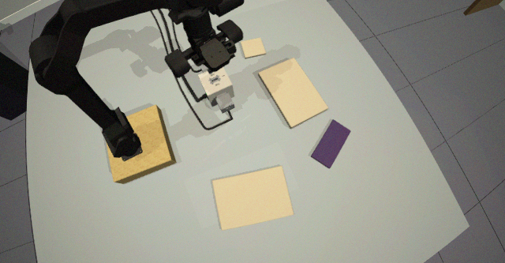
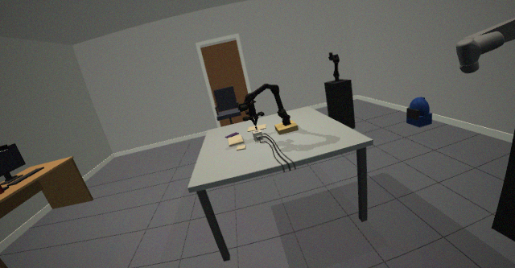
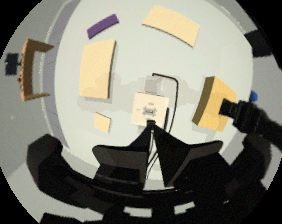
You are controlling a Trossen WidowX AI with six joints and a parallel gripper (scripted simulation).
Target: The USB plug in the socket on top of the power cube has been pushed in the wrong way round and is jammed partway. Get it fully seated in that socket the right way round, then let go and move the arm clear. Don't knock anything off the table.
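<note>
My gripper tip is 2 cm above the dark usb plug. Also, from my gripper tip: purple block: 22 cm ahead, 31 cm to the right, 13 cm below; then tan square: 17 cm ahead, 9 cm to the left, 13 cm below.
</note>
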